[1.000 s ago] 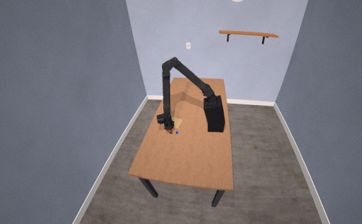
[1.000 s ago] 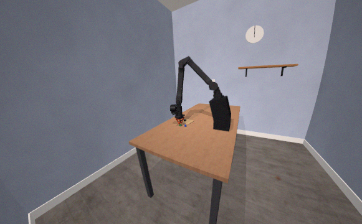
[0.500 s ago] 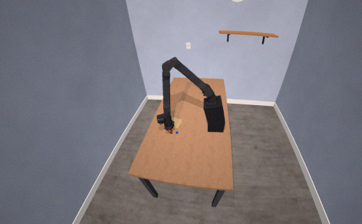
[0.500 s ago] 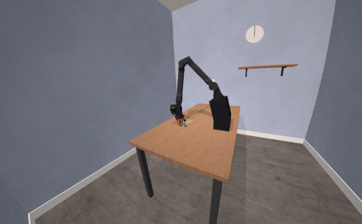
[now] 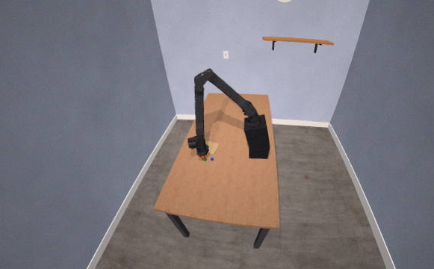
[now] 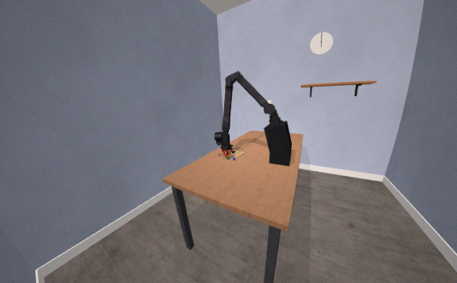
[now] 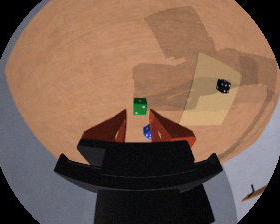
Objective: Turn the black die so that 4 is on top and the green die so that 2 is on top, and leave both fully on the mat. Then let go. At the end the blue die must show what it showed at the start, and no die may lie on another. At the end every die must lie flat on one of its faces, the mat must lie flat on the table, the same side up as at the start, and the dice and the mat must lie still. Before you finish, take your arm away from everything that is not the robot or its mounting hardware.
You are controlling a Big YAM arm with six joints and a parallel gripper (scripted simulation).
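Now: the green die 30 mm below my hand. The rest, counted from my hand: black die 150 mm to the right, 60 mm ahead, 20 mm below; then blue die 60 mm behind, 30 mm to the right, 30 mm below; then tan mat 150 mm to the right, 30 mm below, 30 mm ahead.
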